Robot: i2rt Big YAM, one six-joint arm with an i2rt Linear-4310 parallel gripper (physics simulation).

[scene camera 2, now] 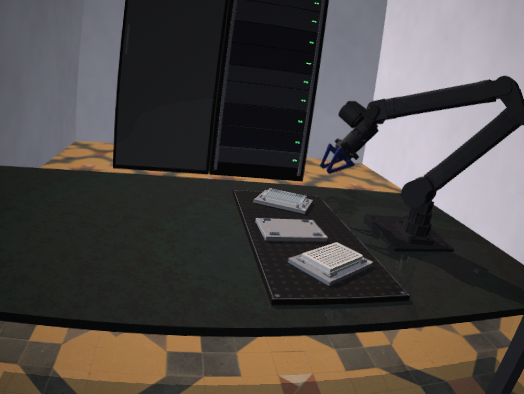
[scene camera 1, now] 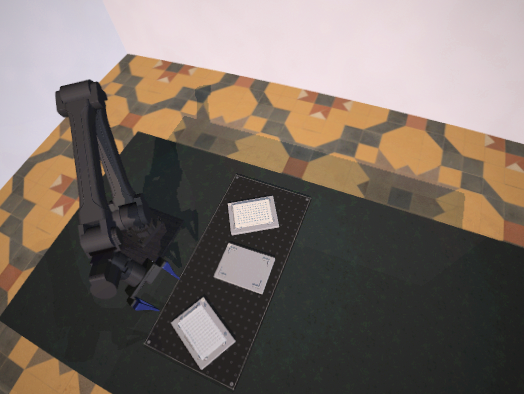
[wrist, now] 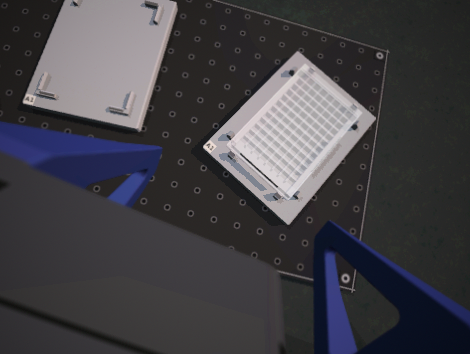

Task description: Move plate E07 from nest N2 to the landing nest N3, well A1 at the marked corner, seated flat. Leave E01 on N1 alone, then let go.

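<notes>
A clear gridded plate point(scene camera 1: 202, 331) point(scene camera 2: 284, 196) point(wrist: 300, 131) lies on a pale nest point(scene camera 1: 201, 364) point(wrist: 254, 107). The nest's A1 mark shows in the wrist view; whether the plate is fully seated is hard to tell. The bare middle nest point(scene camera 1: 245, 267) point(scene camera 2: 291, 230) point(wrist: 105, 55), with corner posts and an A1 mark, fits N3. A cream plate point(scene camera 1: 253, 213) point(scene camera 2: 334, 256) sits on the third nest point(scene camera 2: 302, 263). No plate or nest names are legible, so E07 and E01 cannot be told apart. My gripper point(scene camera 1: 169, 294) point(scene camera 2: 337, 167) point(wrist: 243, 195) is open and empty, high above the board's arm-side edge.
The three nests stand on a black perforated board point(scene camera 1: 200, 280) point(scene camera 2: 350, 292) point(wrist: 185, 105) on a dark table point(scene camera 1: 390, 310) point(scene camera 2: 125, 260). The arm's base point(scene camera 2: 410, 240) stands beside the board. A dark server rack point(scene camera 2: 216, 125) stands behind the table.
</notes>
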